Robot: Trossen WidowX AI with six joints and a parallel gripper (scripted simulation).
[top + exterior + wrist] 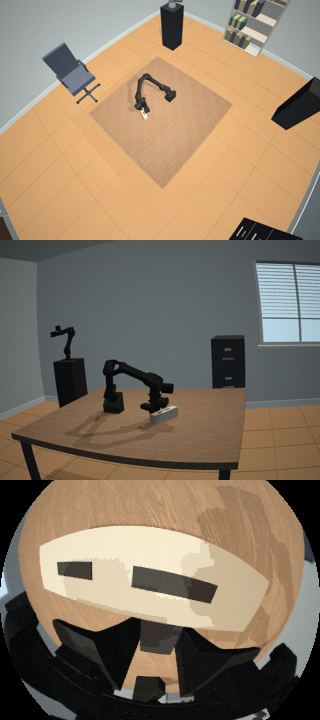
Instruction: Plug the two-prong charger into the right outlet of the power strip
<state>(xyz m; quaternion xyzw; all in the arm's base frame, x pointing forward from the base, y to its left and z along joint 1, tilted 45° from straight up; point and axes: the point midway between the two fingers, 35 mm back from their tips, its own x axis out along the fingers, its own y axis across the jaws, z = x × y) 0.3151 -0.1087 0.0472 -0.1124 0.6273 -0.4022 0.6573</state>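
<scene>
My gripper tip is 20 mm short of the dark charger, 10 mm to the left of it and 10 mm below it.
</scene>
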